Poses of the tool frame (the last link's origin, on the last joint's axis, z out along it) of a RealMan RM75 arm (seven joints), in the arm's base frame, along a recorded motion.
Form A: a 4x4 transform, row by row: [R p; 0 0 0 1], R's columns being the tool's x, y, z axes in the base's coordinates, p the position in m. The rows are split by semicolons.
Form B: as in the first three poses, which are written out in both.
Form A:
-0.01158, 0.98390, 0.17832, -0.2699; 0.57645, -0.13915, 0.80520, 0.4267; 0.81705, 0.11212, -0.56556, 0.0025; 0, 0, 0, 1
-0.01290, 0.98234, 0.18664, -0.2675; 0.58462, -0.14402, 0.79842, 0.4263; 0.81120, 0.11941, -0.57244, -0.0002; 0, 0, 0, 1
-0.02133, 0.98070, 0.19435, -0.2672; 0.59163, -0.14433, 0.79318, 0.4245; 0.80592, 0.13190, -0.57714, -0.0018; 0, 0, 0, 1
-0.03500, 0.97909, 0.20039, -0.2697; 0.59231, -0.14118, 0.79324, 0.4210; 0.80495, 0.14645, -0.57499, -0.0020; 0, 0, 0, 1
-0.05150, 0.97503, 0.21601, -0.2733; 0.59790, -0.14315, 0.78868, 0.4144; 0.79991, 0.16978, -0.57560, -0.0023; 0, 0, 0, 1
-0.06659, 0.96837, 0.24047, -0.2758; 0.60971, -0.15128, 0.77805, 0.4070; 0.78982, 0.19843, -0.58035, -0.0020; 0, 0, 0, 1
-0.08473, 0.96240, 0.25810, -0.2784; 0.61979, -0.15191, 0.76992, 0.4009; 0.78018, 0.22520, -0.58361, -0.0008; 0, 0, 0, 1
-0.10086, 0.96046, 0.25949, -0.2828; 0.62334, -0.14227, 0.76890, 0.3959; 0.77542, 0.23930, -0.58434, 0.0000; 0, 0, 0, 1
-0.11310, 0.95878, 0.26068, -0.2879; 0.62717, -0.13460, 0.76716, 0.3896; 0.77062, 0.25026, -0.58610, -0.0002; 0, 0, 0, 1
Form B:
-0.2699, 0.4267, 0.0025, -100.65, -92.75, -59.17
-0.2675, 0.4263, -0.0002, -101.28, -93.16, -59.32
-0.2672, 0.4245, -0.0018, -101.52, -93.88, -59.73
-0.2697, 0.4210, -0.0020, -101.16, -94.56, -60.50
-0.2733, 0.4144, -0.0023, -101.26, -95.53, -61.70
-0.2758, 0.4070, -0.0020, -101.99, -96.66, -63.11
-0.2784, 0.4009, -0.0008, -102.23, -97.98, -64.30
-0.2828, 0.3959, 0.0000, -101.69, -99.06, -64.73
-0.2879, 0.3896, -0.0002, -101.33, -99.96, -65.00

